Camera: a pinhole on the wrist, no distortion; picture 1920 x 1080 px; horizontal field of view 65.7 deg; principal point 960.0 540.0 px. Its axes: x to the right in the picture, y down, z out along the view. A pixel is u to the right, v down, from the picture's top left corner.
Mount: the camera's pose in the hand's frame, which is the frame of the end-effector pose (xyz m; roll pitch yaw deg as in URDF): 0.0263 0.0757 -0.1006 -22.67 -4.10 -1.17
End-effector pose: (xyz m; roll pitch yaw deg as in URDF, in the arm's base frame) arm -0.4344 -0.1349 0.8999 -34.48 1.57 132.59
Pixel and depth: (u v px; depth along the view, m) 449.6 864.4 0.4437
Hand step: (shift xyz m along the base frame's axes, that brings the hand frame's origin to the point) -0.2154 -0.3966 0.0258
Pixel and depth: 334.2 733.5 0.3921
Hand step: -0.1572 -0.3588 0.0358
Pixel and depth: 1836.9 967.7 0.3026
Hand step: -0.3576 -0.0706 -0.0281
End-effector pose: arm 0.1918 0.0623 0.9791 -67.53 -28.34 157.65
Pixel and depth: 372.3 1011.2 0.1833
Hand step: -0.0747 -0.0932 -0.1759
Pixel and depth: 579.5 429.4 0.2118
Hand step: -0.0640 -0.1297 -0.1042
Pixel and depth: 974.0 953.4 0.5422
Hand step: -0.3020 -0.3917 -0.2271
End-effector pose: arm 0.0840 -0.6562 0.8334 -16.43 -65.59 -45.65
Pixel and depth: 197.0 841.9 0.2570
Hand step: 0.1181 0.2322 -0.0914
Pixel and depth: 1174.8 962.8 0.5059
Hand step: 0.2420 0.4321 0.1474
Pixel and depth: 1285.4 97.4 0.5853
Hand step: -0.0575 0.4573 0.2896
